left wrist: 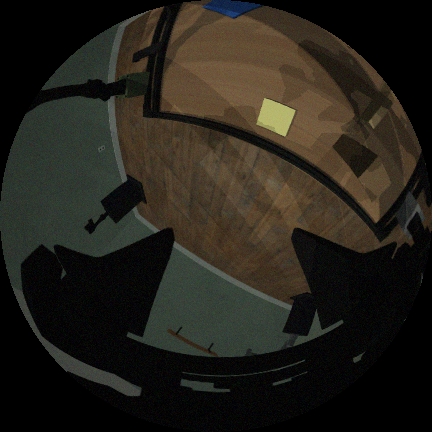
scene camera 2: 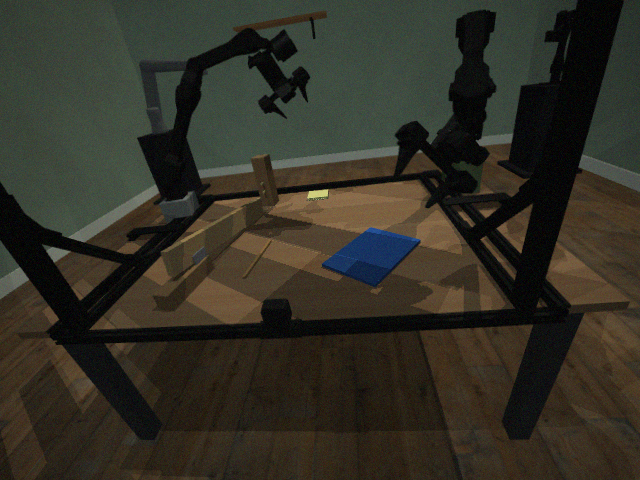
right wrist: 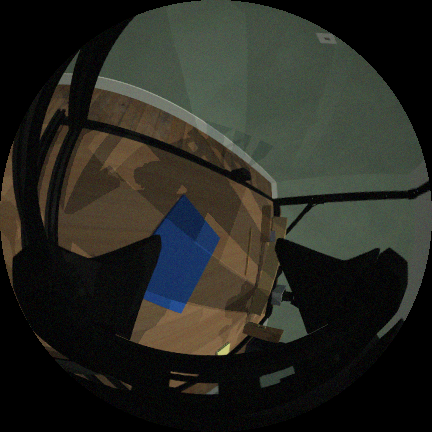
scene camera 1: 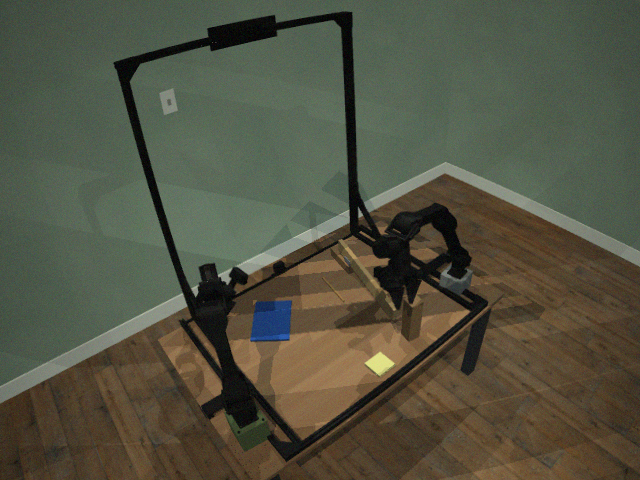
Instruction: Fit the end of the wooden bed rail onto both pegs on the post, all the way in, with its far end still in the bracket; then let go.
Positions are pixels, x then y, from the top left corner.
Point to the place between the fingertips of my right gripper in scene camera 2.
410, 193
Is my right gripper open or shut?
Open.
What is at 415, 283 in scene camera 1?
My left gripper.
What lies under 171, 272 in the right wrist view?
A blue mat.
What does the yellow note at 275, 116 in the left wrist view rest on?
The table.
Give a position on an upright wooden post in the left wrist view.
366, 165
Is my left gripper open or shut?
Open.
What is my left gripper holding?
Nothing.
